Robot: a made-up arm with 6 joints.
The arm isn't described. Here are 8 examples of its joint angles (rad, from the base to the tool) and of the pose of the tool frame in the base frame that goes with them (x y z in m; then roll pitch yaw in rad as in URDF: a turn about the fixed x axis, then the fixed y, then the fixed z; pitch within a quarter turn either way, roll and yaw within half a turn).
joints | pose
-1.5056 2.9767 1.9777 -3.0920 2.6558 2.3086 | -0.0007 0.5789 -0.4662 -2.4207 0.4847 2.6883
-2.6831 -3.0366 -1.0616 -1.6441 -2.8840 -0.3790 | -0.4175 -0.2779 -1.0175 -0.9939 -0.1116 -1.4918
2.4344 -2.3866 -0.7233 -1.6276 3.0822 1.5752 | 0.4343 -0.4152 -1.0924 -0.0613 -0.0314 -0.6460
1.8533 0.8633 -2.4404 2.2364 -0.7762 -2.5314 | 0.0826 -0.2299 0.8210 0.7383 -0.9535 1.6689
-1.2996 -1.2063 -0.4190 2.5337 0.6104 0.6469 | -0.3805 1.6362 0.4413 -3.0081 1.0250 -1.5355
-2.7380 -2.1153 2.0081 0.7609 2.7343 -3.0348 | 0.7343 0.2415 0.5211 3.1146 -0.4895 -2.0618
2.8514 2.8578 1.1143 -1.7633 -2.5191 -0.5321 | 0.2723 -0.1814 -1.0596 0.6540 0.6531 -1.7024
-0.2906 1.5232 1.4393 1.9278 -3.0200 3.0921 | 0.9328 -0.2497 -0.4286 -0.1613 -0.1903 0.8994
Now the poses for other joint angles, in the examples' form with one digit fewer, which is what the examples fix.
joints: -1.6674 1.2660 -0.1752 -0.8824 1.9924 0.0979
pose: -0.176 -1.506 0.795 -2.386 0.260 1.074
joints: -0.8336 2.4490 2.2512 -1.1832 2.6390 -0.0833
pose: -0.131 0.137 -0.404 1.359 0.413 0.179
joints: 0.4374 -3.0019 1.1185 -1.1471 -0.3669 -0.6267
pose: -0.913 -0.348 -0.891 2.036 0.307 -1.353
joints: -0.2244 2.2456 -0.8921 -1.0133 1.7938 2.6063
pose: 1.397 -0.362 -0.170 2.197 0.347 -0.109
